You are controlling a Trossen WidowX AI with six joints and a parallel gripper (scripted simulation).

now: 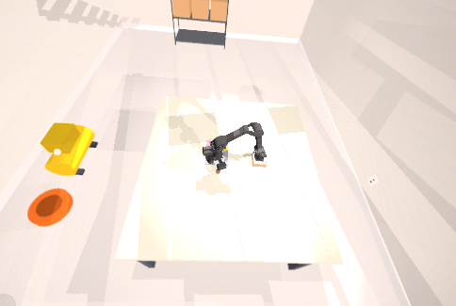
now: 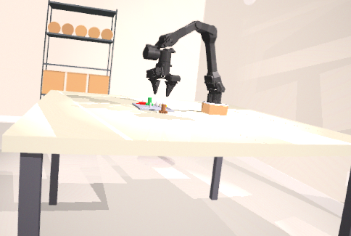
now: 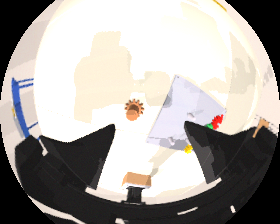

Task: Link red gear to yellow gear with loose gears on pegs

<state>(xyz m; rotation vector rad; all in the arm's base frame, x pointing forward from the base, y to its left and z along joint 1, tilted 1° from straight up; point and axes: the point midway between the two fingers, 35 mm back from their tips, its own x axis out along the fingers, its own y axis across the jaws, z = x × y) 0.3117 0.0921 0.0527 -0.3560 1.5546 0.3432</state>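
Right now my gripper tip is 10 mm past the brown gear, 20 mm to the right of it and 60 mm above it. The rest, counted from my gripper tip: yellow gear (60 mm behind, 170 mm to the right, 60 mm below); then red gear (40 mm ahead, 200 mm to the right, 60 mm below); then green gear (10 mm ahead, 180 mm to the right, 50 mm below).
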